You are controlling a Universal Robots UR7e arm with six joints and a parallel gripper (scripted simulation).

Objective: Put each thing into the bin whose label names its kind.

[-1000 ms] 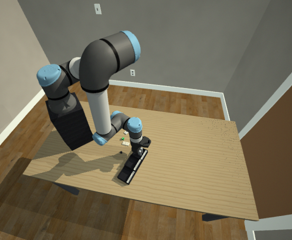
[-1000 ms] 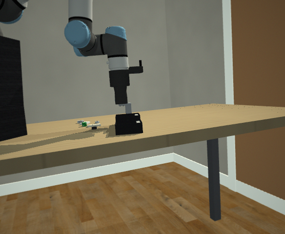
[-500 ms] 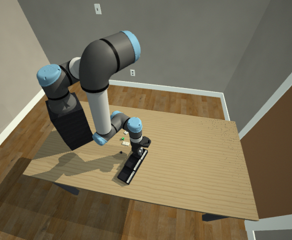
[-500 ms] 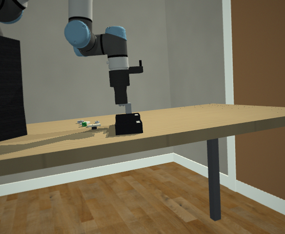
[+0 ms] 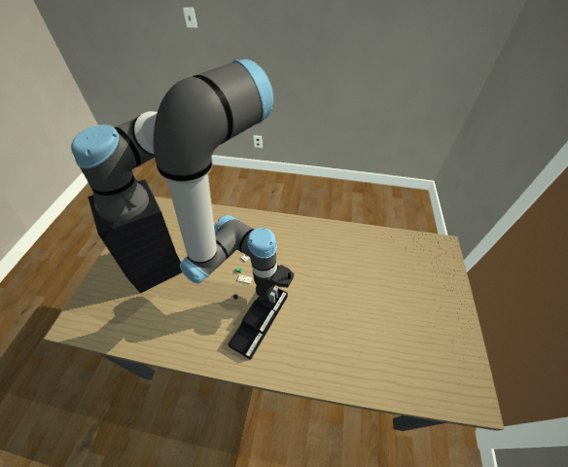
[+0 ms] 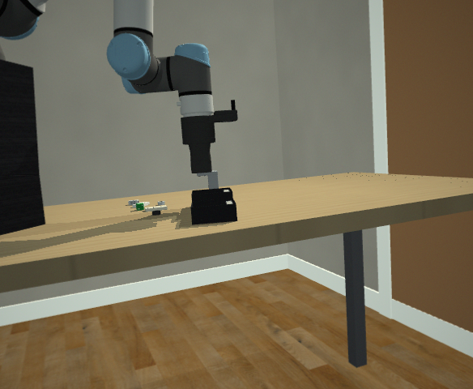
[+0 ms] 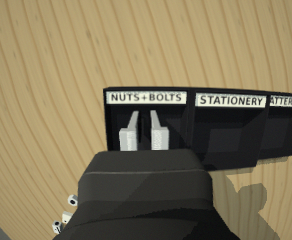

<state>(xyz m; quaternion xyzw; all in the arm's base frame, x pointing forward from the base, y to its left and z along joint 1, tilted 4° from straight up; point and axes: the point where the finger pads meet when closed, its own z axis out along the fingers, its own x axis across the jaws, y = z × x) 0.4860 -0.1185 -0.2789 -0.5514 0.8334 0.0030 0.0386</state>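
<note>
The white rectangular piece is 12 cm behind my hand, 19 cm to the left of it and 3 cm below it. Also, from my hand: black piece 14 cm behind, 1 cm to the left, 3 cm below; metal nut 8 cm behind, 16 cm to the left, 3 cm below; cream plate 12 cm behind, 8 cm to the left, 3 cm below.
</note>
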